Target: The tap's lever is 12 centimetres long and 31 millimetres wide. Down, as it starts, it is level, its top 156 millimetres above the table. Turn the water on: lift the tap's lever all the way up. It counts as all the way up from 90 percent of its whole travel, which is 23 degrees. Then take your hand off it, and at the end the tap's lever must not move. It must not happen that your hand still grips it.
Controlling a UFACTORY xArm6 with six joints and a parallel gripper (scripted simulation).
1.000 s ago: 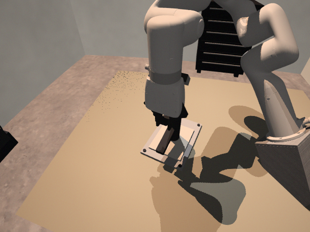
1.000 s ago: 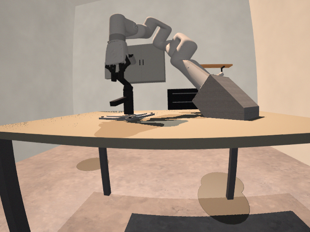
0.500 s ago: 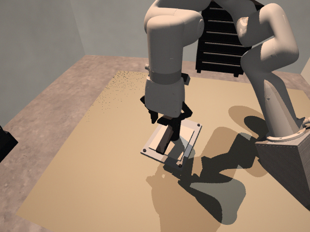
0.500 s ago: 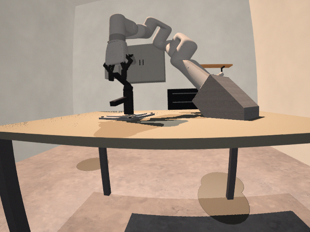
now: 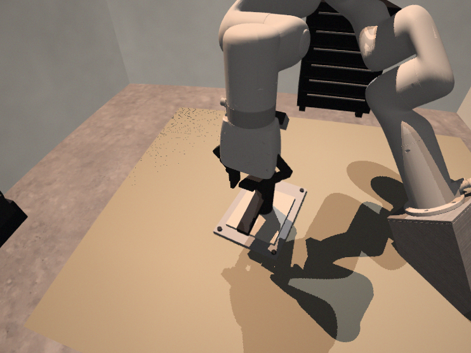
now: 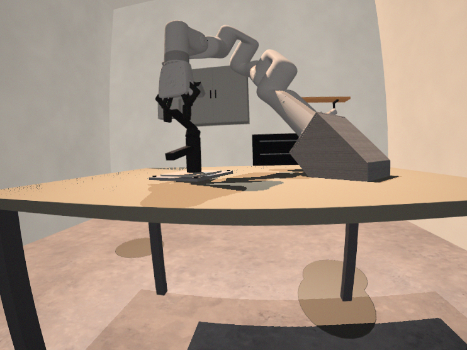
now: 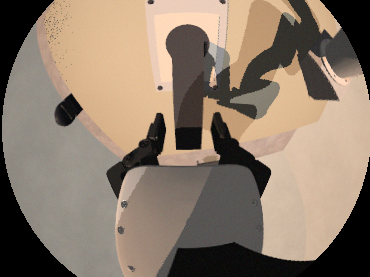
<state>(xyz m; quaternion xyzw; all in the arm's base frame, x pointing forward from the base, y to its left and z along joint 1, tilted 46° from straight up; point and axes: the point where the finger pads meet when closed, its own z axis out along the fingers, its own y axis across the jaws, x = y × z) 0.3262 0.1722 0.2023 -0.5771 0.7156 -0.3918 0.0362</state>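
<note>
My hand is 20 mm past the tap lever, 60 mm to the left of it and 30 mm above it.
</note>
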